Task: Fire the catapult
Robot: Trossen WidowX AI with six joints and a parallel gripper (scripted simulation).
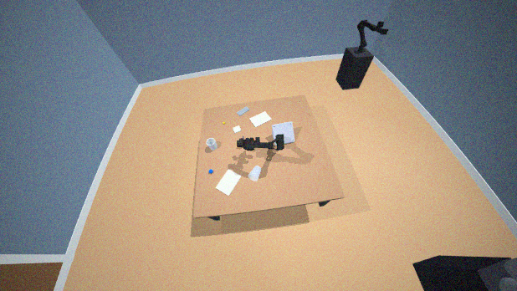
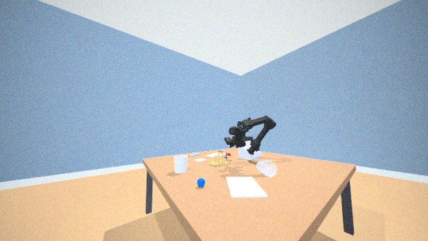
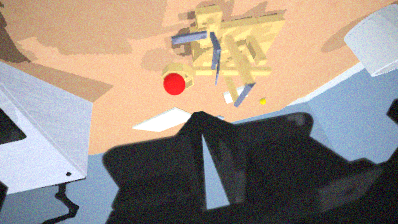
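Now: the red ball 7 cm below my gripper tip, 4 cm to the right of it and 2 cm behind it. Also, from my gripper tip: white mug 40 cm ahead, 10 cm below, 8 cm to the right; catapult 8 cm below, 5 cm ahead, 3 cm to the right; small white card 26 cm to the right, 14 cm ahead, 13 cm below.
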